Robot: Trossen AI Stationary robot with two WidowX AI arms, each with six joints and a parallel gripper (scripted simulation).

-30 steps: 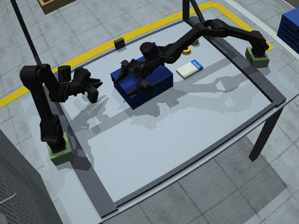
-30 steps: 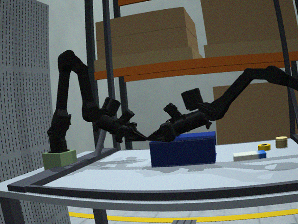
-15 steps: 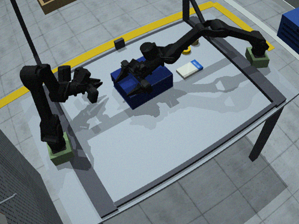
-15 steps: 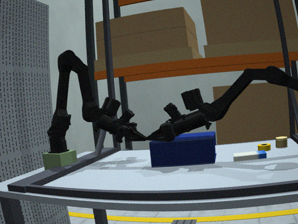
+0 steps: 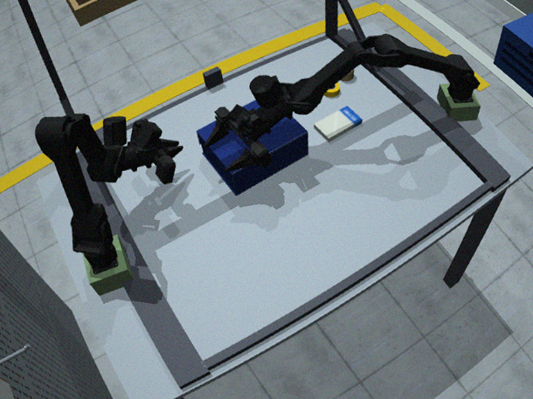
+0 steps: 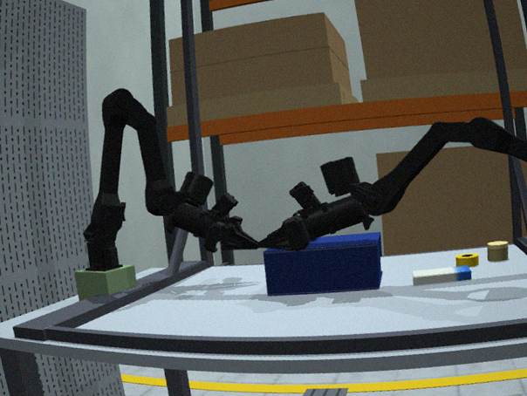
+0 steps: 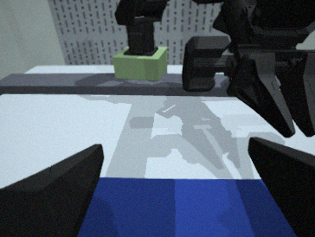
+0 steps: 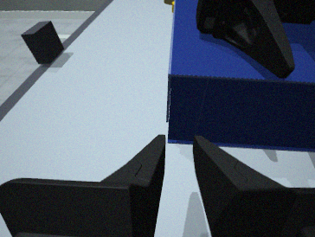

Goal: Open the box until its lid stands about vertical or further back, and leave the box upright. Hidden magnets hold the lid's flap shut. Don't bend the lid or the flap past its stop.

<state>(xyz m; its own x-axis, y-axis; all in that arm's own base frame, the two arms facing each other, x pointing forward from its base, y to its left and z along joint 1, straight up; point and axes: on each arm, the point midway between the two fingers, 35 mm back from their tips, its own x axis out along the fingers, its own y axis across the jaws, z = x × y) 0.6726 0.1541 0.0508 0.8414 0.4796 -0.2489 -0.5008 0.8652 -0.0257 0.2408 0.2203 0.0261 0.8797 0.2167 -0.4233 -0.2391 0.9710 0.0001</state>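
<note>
Right now my right hand is 190 mm to the right of the lid flap, 30 mm past it and 30 mm above it. From my right hand the other things lie so: yellow ring: 500 mm to the left, 80 mm below, 40 mm behind; then tan cylinder: 570 mm to the left, 80 mm behind, 70 mm below.
</note>
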